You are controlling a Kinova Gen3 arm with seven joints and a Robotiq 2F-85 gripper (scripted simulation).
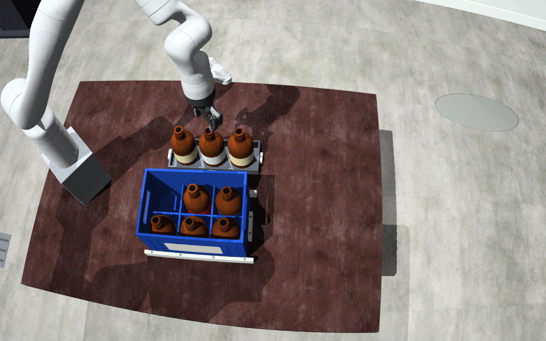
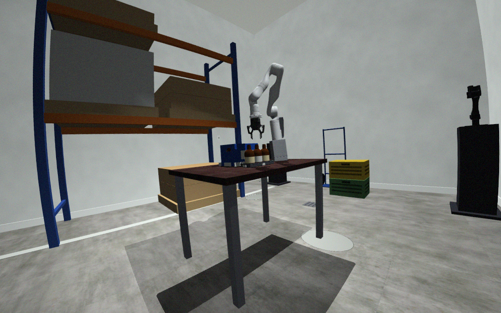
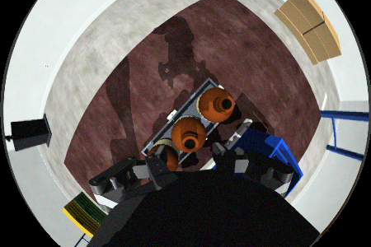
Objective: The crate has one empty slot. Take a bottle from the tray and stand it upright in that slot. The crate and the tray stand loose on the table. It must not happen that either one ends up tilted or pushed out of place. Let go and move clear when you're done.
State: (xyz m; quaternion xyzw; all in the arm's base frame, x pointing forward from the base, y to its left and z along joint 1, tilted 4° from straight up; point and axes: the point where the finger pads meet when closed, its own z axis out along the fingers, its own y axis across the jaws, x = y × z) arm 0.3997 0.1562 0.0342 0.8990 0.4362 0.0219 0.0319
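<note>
The brown bottle is 13 cm below my hand. Also, from my hand: grey tray: 20 cm below; then crate: 1 cm ahead, 22 cm to the right, 13 cm below.
</note>
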